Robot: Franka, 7 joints.
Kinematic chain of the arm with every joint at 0, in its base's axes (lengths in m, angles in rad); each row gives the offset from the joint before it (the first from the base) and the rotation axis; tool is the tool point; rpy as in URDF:
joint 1: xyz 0 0 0.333 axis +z
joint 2: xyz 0 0 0 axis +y
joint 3: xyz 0 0 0.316 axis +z
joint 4: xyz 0.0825 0 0 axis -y
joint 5: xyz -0.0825 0 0.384 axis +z
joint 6: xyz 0 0 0 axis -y
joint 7: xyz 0.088 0 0 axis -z
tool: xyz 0 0 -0.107 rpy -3.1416 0 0
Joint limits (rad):
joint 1: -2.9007..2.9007
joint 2: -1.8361..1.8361
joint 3: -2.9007..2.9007
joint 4: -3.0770..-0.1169
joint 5: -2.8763..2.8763
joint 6: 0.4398..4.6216
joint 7: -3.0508..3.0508
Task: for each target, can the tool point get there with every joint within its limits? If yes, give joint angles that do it. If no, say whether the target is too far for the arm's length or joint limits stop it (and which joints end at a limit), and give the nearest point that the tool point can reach.
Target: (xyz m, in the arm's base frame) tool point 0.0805 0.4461 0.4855
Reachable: yes | joints 0.6716 -0.4048 0.8711 -2.4537 1.3644 3.2073 0.0452
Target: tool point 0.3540 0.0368 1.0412
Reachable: yes | joints -1.5165 0.3264 2.4056 -1.0389 -2.0159 1.5280 -1.1656
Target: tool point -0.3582 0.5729 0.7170
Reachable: yes | joints -0.8022 -1.3539 0.7699 -0.8914 0.4595 3.9020 -1.4640
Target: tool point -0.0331 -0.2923 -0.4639
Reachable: no: joint limits stop it (at a limit: joint 2) | nearest point -0.0329 -0.2905 -0.3607 | short by 0.103 m
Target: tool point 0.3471 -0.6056 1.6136
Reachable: no: too far | nearest point 0.2042 -0.3562 1.0863 | short by 0.601 m
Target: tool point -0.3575 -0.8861 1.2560
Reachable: no: too far | nearest point -0.2309 -0.5722 0.9290 | short by 0.471 m
